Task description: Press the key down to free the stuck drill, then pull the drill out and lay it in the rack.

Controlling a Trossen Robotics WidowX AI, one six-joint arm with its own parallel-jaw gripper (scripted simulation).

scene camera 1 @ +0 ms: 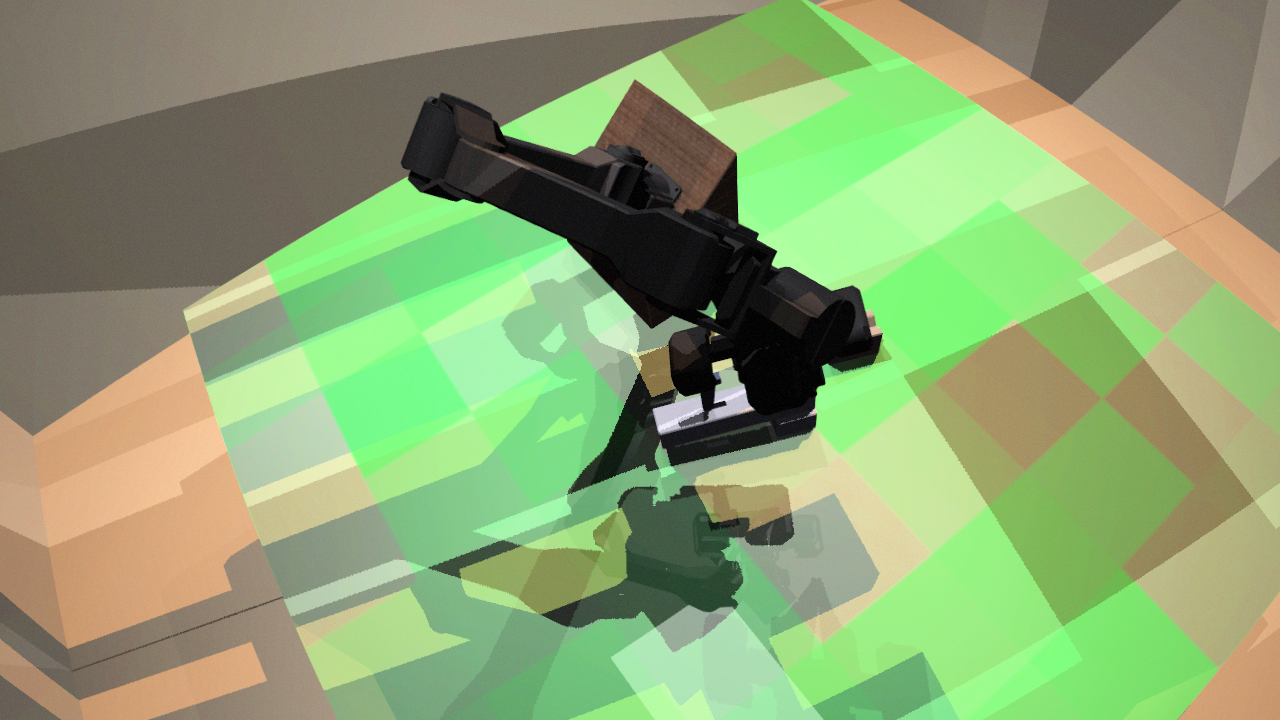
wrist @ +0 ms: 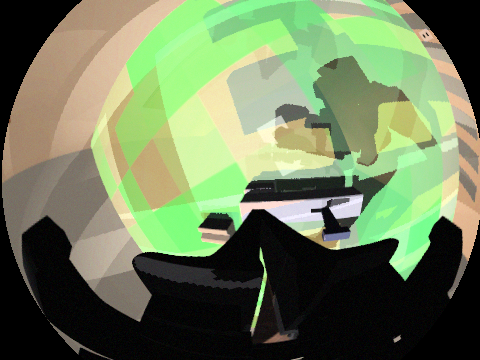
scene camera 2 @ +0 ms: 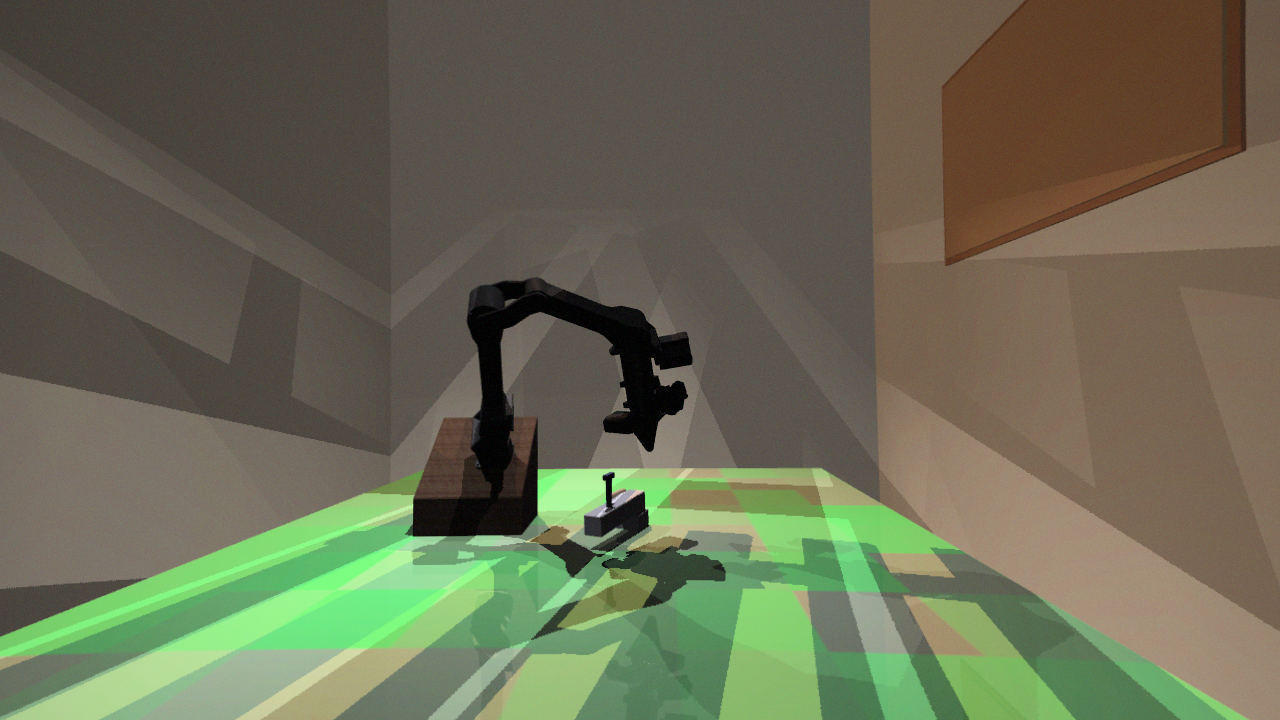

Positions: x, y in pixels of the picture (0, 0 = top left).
Labels:
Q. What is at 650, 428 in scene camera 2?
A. My gripper.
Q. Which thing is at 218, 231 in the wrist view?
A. A rack.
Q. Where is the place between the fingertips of my gripper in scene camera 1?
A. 789, 383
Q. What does my gripper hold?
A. Nothing.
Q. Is my gripper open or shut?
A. Shut.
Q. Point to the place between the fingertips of my gripper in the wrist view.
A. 257, 214

